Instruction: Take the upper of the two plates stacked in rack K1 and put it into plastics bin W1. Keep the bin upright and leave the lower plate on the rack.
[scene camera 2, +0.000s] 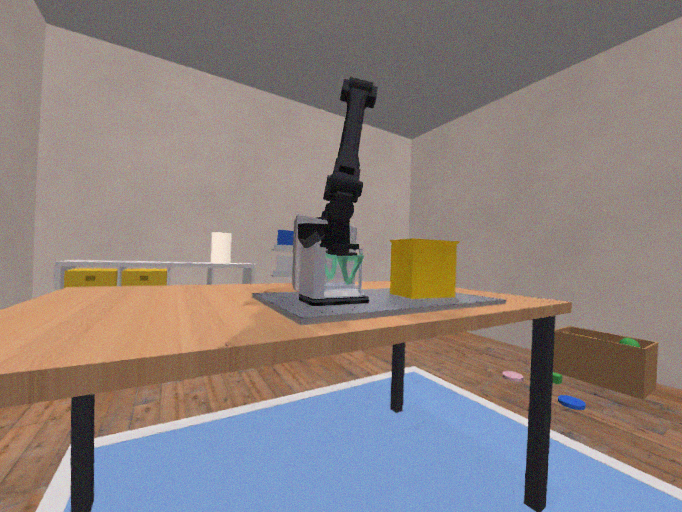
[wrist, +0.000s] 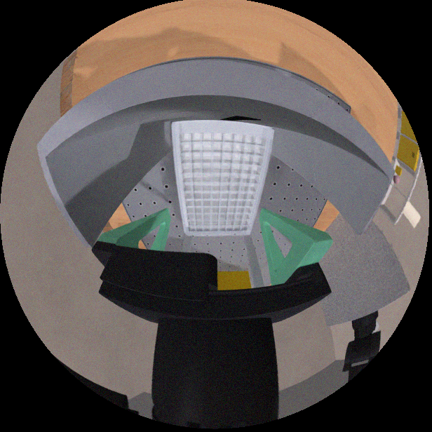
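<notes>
The gripper (scene camera 2: 339, 281) (wrist: 214, 213) can be seen here, and so can a yellow plastics bin (scene camera 2: 420, 268). There's a pale gridded plate (wrist: 220, 166) as well.
</notes>
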